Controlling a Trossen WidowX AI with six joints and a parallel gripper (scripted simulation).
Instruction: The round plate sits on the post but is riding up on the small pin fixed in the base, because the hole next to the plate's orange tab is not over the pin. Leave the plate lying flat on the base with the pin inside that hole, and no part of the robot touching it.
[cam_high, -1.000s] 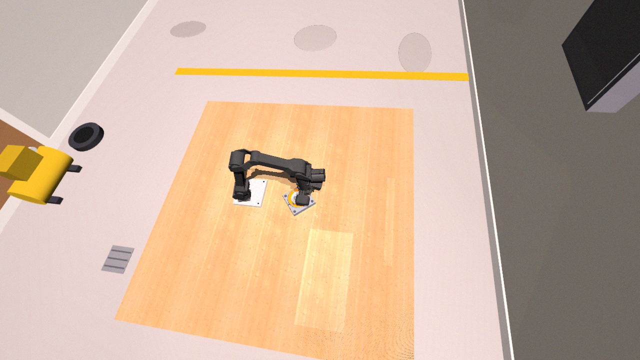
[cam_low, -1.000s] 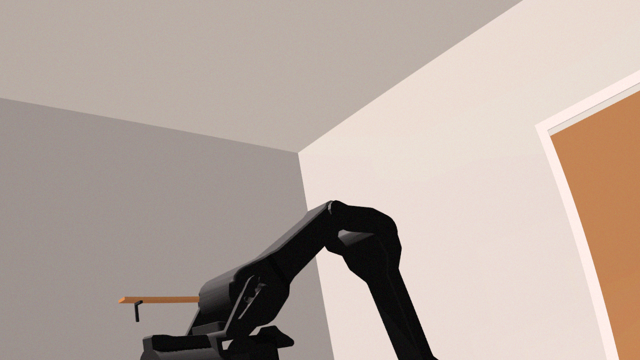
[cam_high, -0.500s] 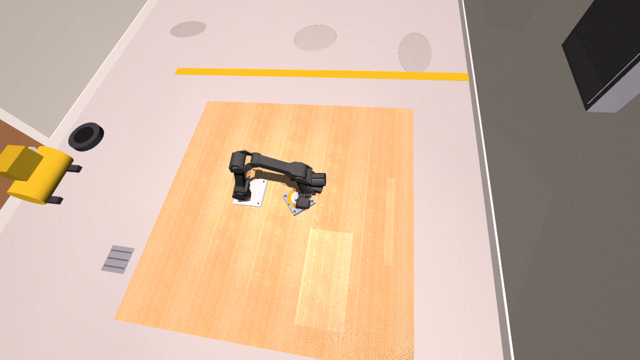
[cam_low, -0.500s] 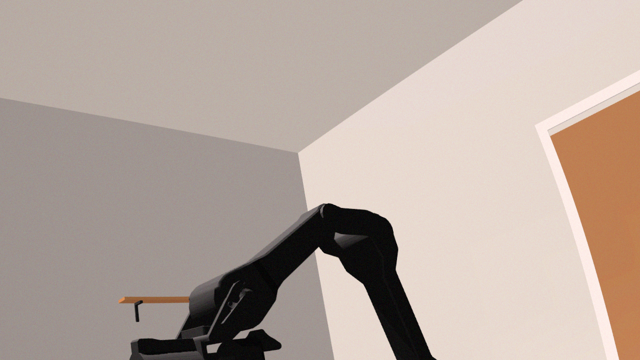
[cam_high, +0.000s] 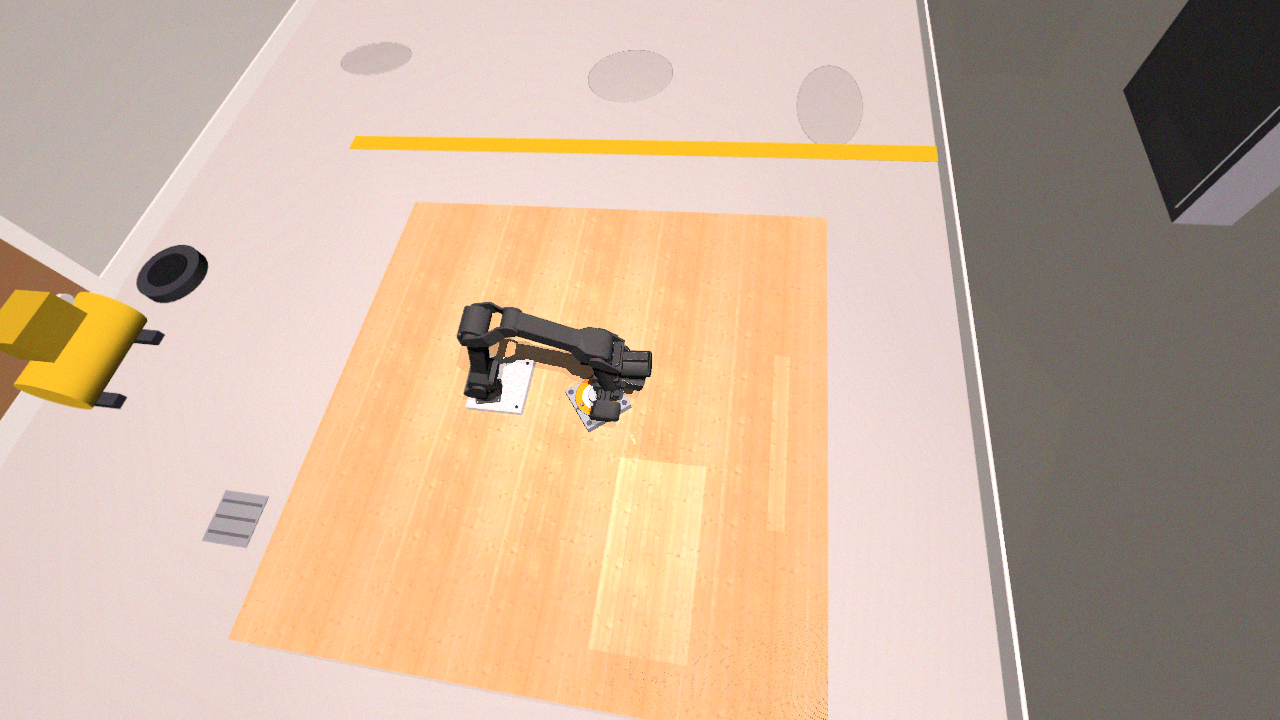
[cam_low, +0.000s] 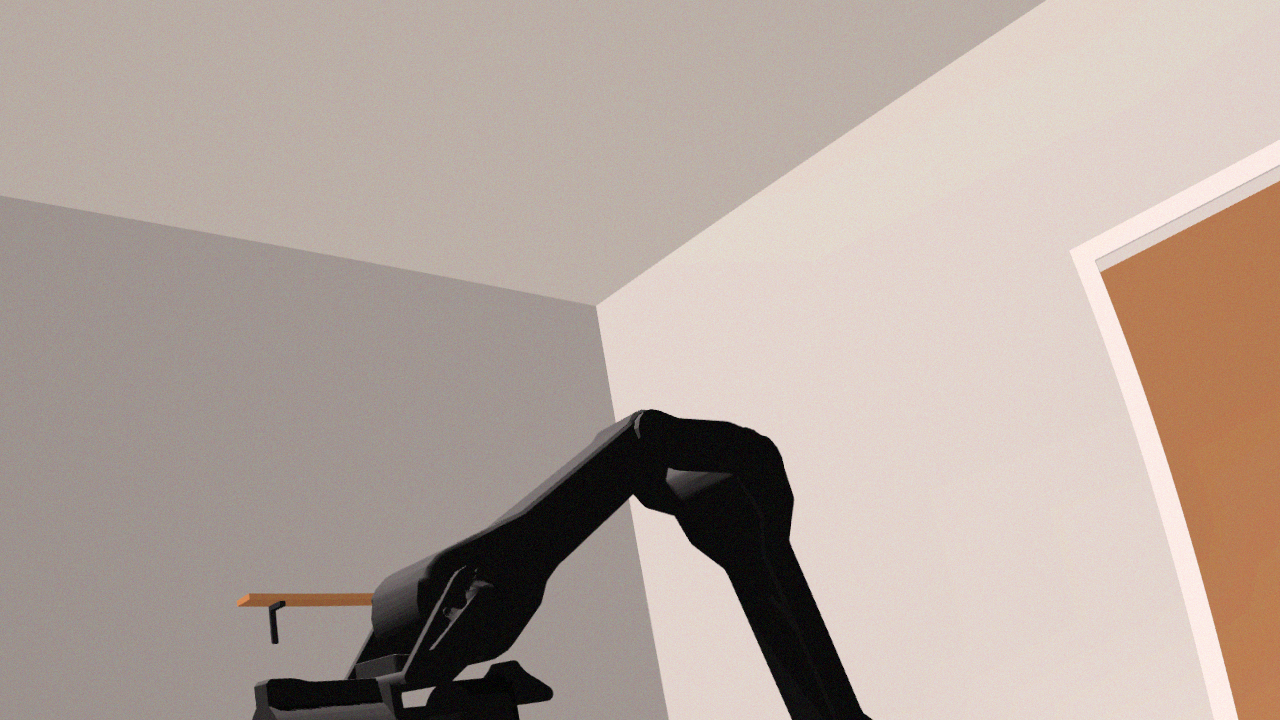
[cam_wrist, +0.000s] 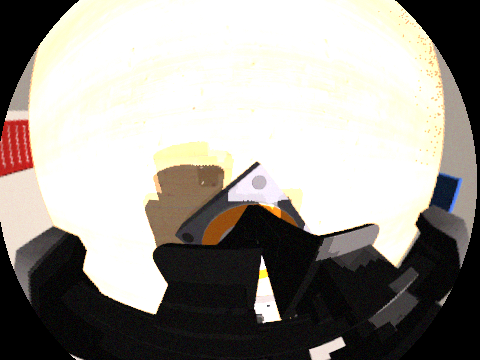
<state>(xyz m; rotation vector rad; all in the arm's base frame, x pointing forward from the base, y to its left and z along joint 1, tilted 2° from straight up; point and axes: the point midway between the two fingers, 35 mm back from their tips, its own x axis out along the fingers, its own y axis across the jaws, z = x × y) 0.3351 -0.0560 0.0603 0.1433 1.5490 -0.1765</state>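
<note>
Right now the round plate is 3 cm behind my gripper tip. Round my gripper tip: square grey base (5 cm behind, 1 cm to the left, 2 cm below).
</note>
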